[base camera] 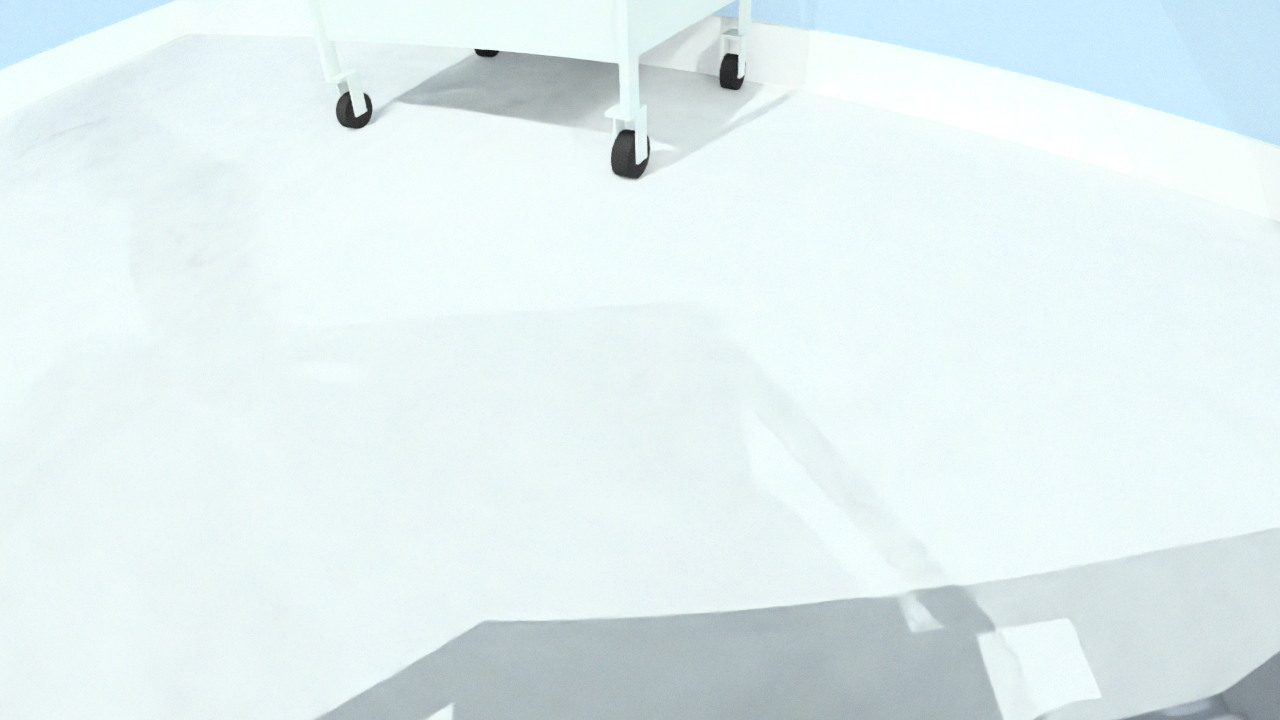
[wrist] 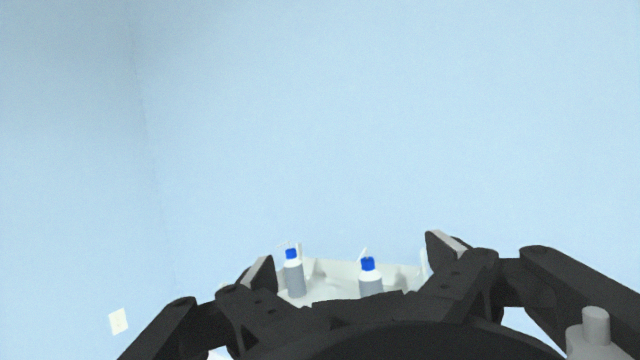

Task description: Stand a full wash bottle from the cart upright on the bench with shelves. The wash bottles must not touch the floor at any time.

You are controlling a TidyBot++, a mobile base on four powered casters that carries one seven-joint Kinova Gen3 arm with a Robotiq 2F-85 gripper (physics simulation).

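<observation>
Two wash bottles with blue caps, white shoulders and grey bodies stand upright on the white cart. The left wash bottle shows in the wrist view just right of the left finger. The right wash bottle shows between the fingers, its lower part hidden by the gripper. My gripper is open and empty, and the cart with the bottles lies some distance beyond it. The bench with shelves does not show in either view.
In the base camera view the cart's legs stand on black casters on the pale floor, near the blue wall and its white baseboard. A wall outlet shows at the lower left in the wrist view.
</observation>
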